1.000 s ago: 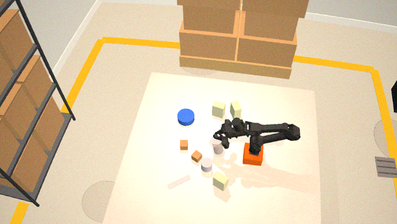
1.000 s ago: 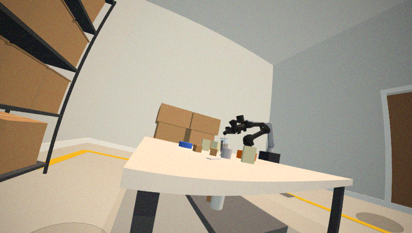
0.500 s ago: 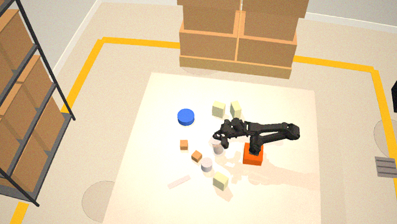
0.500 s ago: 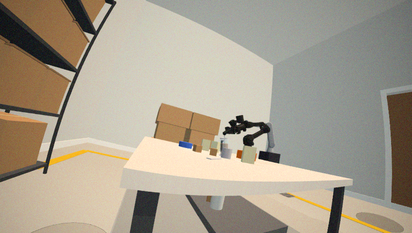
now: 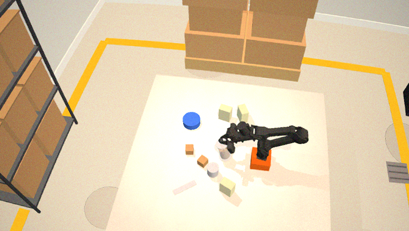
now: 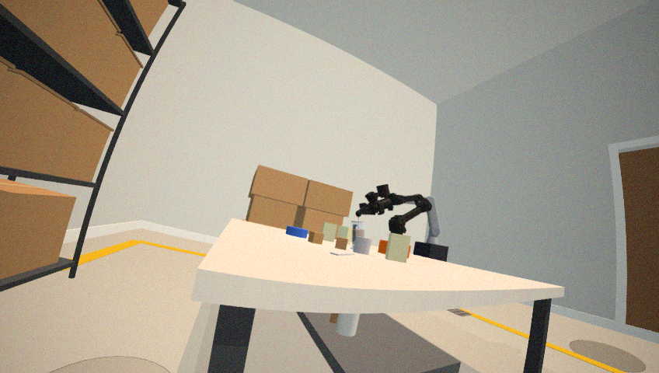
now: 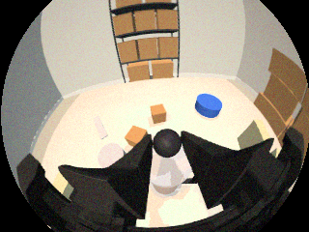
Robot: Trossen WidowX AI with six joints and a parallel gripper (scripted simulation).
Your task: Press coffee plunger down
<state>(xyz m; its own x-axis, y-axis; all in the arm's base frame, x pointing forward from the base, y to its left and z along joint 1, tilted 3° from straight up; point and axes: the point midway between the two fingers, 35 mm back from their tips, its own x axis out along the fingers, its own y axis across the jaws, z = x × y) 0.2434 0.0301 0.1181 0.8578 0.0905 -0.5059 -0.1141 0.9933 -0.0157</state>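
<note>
Right now my gripper tip is 30 mm past the coffee press, 20 mm to the left of it and 90 mm above it. Round my gripper tip: flat strip: 140 mm ahead, 280 mm to the left, 180 mm below; then grey cylinder: 130 mm to the left, 150 mm below; then blue disc: 250 mm ahead, 200 mm to the right, 160 mm below.
</note>
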